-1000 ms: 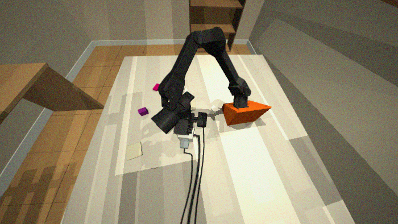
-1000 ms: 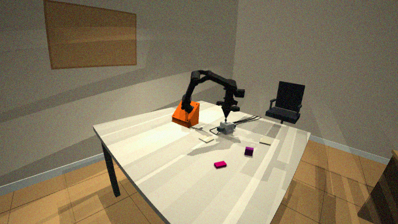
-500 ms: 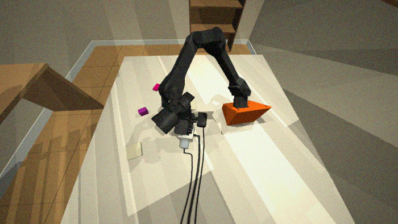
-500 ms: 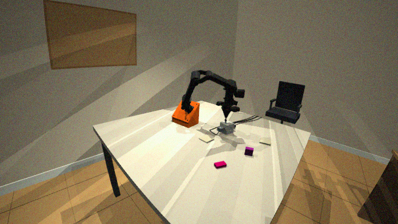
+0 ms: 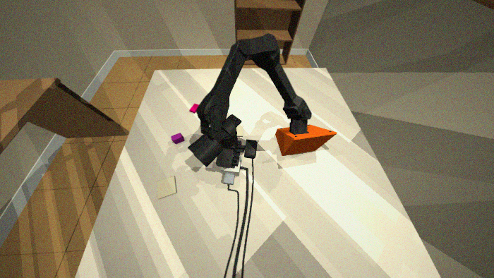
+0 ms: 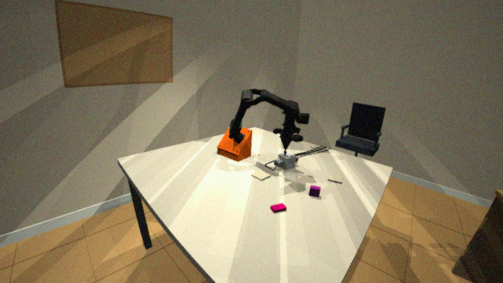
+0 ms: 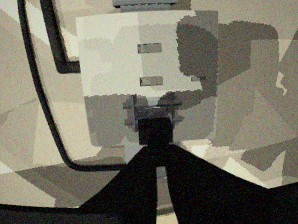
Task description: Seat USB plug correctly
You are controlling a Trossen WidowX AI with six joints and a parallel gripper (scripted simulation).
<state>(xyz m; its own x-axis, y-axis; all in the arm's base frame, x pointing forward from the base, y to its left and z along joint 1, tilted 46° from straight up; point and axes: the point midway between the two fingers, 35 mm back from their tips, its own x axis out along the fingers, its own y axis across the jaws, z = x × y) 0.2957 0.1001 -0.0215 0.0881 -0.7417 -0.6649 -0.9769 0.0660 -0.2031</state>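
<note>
Now: the dark USB plug 2 cm below my gripper tip. The rest, counted from my gripper tip: pale flat card (29 cm ahead, 11 cm below, 9 cm to the left).
</note>
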